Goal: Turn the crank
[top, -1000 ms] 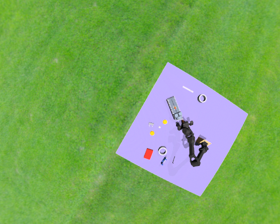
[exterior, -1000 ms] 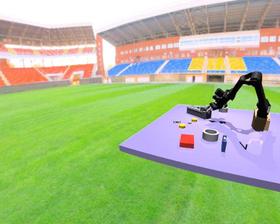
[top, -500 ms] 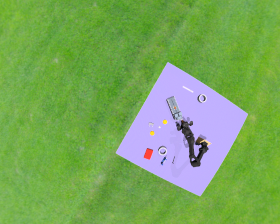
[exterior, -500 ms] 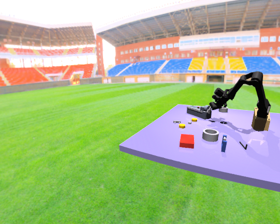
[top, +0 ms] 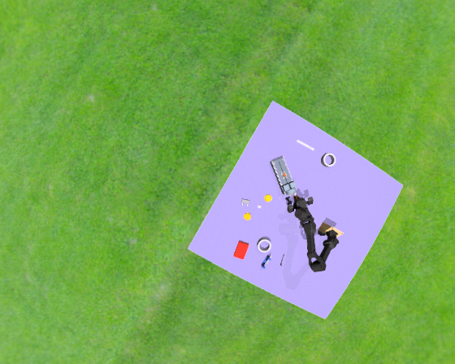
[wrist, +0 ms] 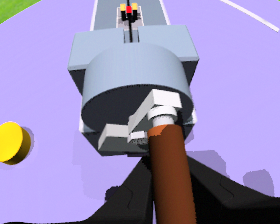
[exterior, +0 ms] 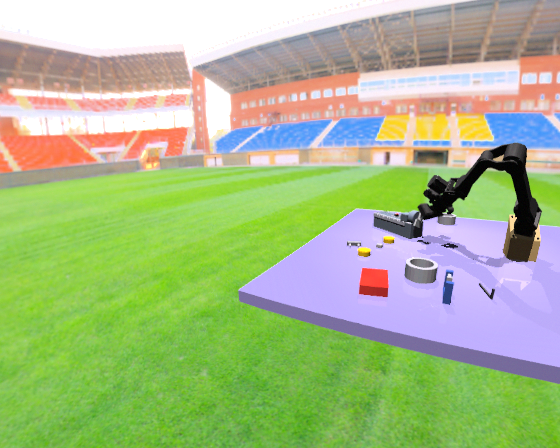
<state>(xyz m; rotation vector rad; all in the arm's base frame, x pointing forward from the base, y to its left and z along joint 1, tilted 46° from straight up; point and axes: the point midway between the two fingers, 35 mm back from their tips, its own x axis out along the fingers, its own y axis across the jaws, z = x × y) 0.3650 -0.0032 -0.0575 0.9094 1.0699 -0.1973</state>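
My gripper tip is now 140 mm short of the red pointer, 80 mm to the left of it and 10 mm above it. Also, from my gripper tip: brown crank handle: 20 mm above, 10 mm to the left, 10 mm behind; then white bar: 370 mm to the right, 120 mm ahead, 90 mm below; then small grey bracket: 250 mm ahead, 240 mm to the left, 90 mm below.
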